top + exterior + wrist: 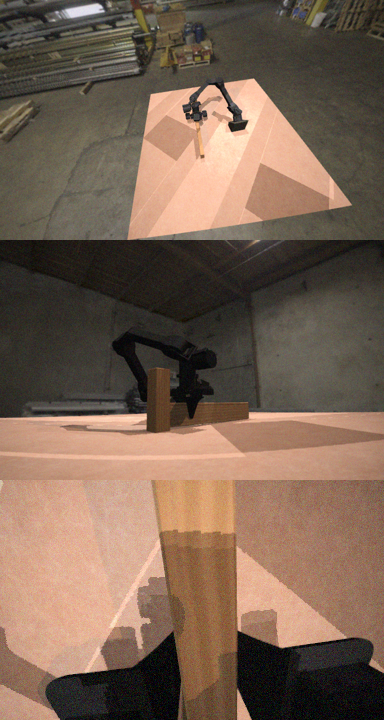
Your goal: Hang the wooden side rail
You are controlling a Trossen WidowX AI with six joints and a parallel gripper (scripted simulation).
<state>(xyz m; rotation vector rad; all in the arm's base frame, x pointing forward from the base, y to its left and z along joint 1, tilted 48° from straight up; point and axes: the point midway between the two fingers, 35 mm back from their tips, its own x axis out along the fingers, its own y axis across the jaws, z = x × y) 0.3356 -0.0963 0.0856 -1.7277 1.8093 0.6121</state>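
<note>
The headboard post lies 11 cm to the right of my gripper tip, 5 cm above it and 1 cm behind it.
</note>
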